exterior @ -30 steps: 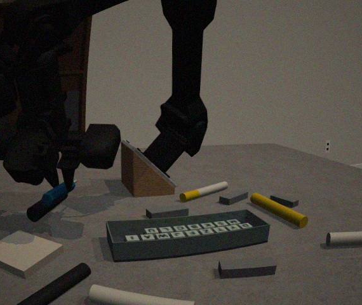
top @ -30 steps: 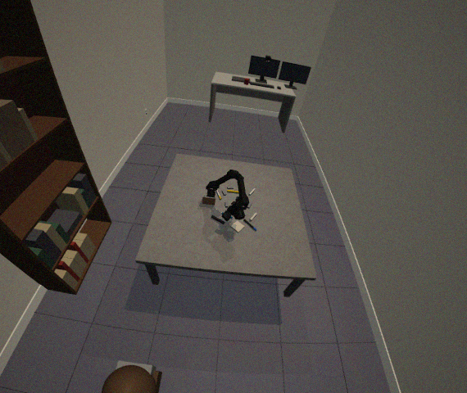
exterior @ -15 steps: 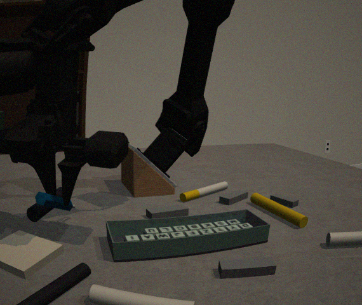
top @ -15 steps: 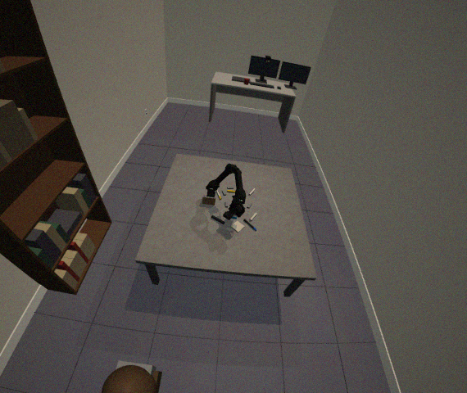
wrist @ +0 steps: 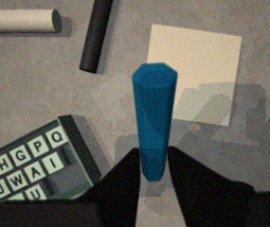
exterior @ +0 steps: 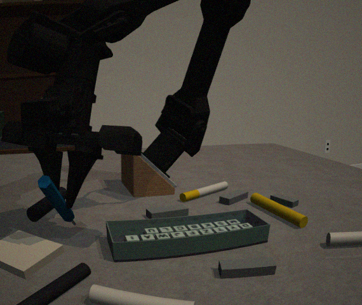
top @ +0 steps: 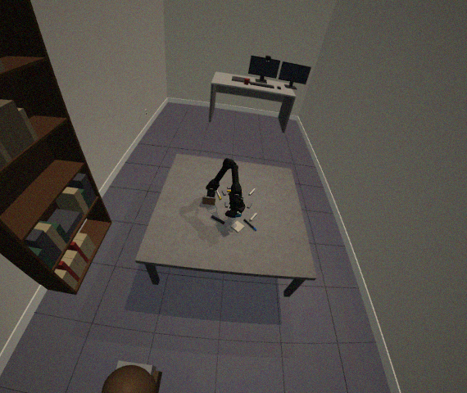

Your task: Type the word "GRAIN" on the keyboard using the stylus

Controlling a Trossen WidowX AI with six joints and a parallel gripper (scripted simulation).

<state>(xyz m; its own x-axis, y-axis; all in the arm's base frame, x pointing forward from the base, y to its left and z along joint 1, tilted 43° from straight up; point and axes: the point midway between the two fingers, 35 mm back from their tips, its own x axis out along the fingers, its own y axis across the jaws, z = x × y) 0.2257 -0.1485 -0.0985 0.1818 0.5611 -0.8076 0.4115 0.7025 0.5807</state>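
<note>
Now: the thin grey tip 30 mm below my gripper tip, 30 mm behind it and 10 mm to the left of it. The rest, counted from my gripper tip: cream pad: 60 mm to the right, 50 mm below, 30 mm ahead; then blue stylus: 10 mm below, 10 mm behind; then black cylinder: 130 mm behind, 40 mm below, 30 mm to the right.
</note>
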